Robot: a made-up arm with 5 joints.
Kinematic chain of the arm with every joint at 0, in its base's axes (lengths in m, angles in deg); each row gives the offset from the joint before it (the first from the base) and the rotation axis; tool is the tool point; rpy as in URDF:
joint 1: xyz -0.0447 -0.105 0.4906 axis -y
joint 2: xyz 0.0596 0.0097 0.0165 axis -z
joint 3: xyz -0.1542 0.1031 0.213 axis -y
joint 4: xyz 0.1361 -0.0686 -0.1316 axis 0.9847 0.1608 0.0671
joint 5: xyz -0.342 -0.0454 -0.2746 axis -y
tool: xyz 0.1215 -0.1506 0.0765 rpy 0 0 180
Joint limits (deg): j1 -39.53..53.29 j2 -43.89..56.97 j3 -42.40..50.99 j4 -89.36..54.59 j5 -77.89..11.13
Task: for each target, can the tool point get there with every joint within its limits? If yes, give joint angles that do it. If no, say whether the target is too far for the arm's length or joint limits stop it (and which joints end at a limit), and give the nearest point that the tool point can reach.
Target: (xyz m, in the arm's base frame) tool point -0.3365 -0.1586 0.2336
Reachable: yes | joints 7.36 -8.23 -16.79 26.64 -52.61
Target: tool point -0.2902 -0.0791 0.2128
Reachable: yes | joints 40.81 30.24 -28.96 -10.27 -23.61
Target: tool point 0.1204 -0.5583 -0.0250
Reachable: no: joint limits stop it (at a limit: joint 1, joint 2, joint 5) | nearest point 0.0000 -0.4428 0.1593 | short by 0.249 m
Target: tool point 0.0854 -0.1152 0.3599
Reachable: yes | joints 3.22 -10.99 41.77 30.34 -15.08
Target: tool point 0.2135 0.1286 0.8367
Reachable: no: joint limits stop it (at a limit: joint 1, joint 2, joint 3, joint 4, joint 5) | nearest point -0.0104 0.0153 0.8686 | short by 0.253 m
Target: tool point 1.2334 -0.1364 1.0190
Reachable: no: too far | nearest point 0.2869 -0.1819 0.6277 | short by 1.025 m
